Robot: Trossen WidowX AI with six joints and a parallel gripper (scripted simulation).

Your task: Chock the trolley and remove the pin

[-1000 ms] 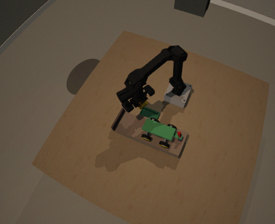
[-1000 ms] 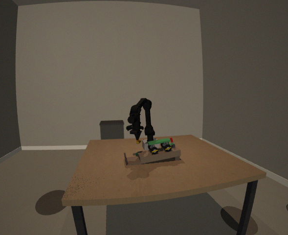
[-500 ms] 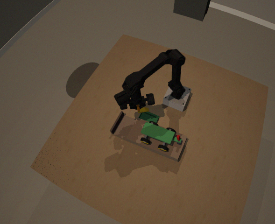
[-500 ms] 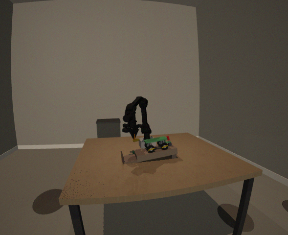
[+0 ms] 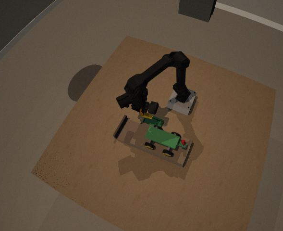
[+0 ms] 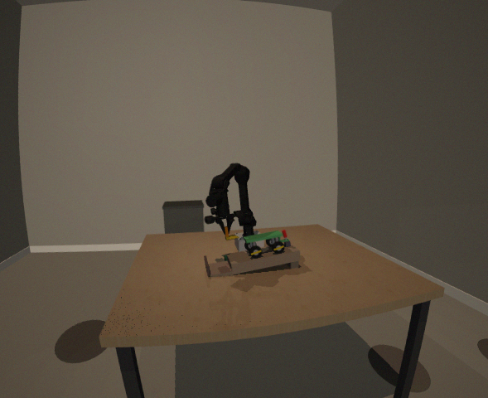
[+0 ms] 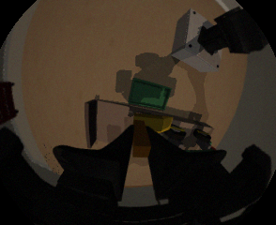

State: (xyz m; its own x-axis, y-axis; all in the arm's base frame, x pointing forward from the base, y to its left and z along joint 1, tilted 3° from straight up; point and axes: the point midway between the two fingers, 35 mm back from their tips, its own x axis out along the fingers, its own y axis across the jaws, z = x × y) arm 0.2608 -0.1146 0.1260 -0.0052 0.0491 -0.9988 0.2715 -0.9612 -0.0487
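Right now my gripper tip is 29 cm to the right of the red-headed stop pin, 2 cm short of it and 2 cm above it. Round my gripper tip: green tray 16 cm below, 5 cm to the left, 4 cm behind; then dark end wall 12 cm below, 10 cm ahead, 9 cm to the right; then yellow chock 2 cm to the left, 1 cm below.
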